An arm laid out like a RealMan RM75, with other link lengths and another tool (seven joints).
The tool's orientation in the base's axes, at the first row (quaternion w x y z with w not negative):
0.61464 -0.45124 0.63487 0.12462
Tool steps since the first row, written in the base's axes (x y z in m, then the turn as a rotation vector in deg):
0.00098 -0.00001 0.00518 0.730 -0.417 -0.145
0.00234 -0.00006 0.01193 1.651 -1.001 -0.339
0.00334 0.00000 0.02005 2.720 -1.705 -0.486
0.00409 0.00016 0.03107 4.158 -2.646 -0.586
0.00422 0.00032 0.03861 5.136 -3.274 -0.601
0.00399 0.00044 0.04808 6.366 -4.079 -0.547
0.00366 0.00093 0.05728 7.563 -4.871 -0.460
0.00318 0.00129 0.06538 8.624 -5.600 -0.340
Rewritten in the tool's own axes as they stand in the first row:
-0.00446 -0.00277 -0.00046 0.423 -0.707 0.221
-0.01025 -0.00646 -0.00103 0.992 -1.627 0.461
-0.01736 -0.01037 -0.00205 1.593 -2.740 0.705
-0.02714 -0.01520 -0.00378 2.311 -4.273 1.016
-0.03392 -0.01819 -0.00519 2.747 -5.330 1.225
-0.04247 -0.02171 -0.00728 3.237 -6.697 1.461
-0.05094 -0.02485 -0.00911 3.687 -8.046 1.677
-0.05840 -0.02751 -0.01091 4.058 -9.273 1.841

